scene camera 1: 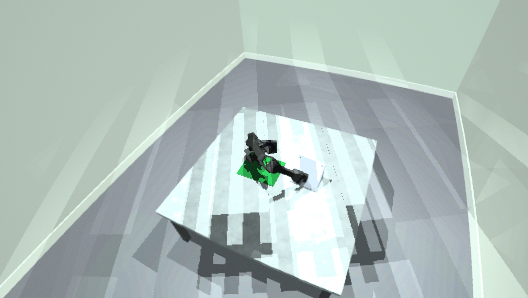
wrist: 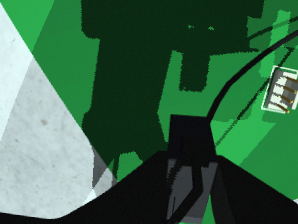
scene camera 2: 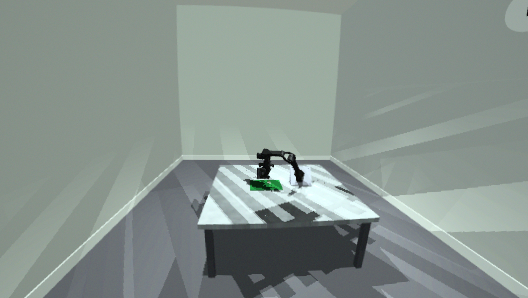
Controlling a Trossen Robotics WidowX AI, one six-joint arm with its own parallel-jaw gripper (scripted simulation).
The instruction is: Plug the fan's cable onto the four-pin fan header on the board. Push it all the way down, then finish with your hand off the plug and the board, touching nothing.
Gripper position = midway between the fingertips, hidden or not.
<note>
In view: the gripper point(wrist: 188, 162) and a green board point(wrist: 121, 76).
</note>
